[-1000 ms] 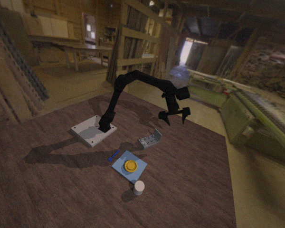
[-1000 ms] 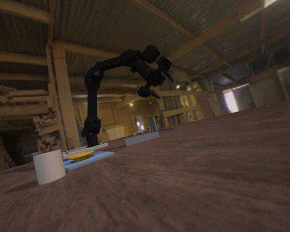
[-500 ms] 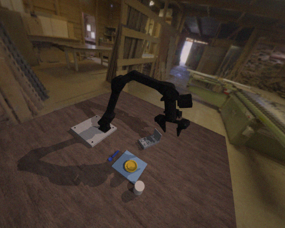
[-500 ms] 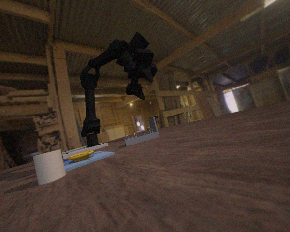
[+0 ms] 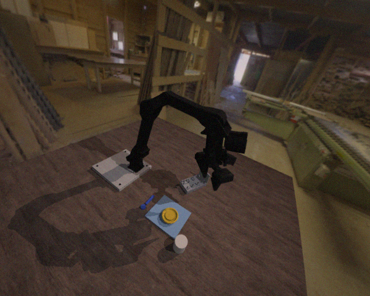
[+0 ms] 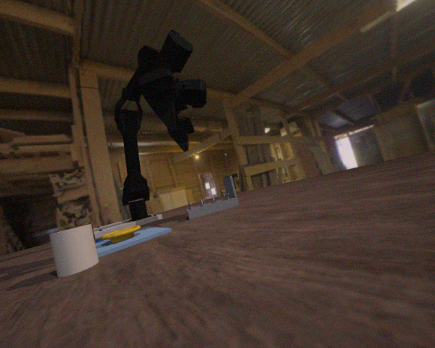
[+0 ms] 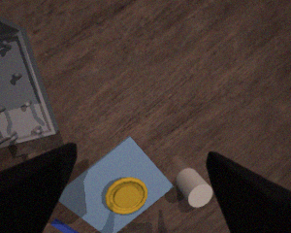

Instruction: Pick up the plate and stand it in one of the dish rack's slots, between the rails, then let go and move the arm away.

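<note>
The yellow plate lies 9 cm behind my gripper tip, 12 cm to the right of it and 15 cm below it. Round my gripper tip: grey dish rack: 8 cm behind, 11 cm to the left, 14 cm below; then small blue spoon: 21 cm behind, 12 cm to the right, 16 cm below; then white cup: 1 cm behind, 19 cm to the right, 14 cm below.
</note>
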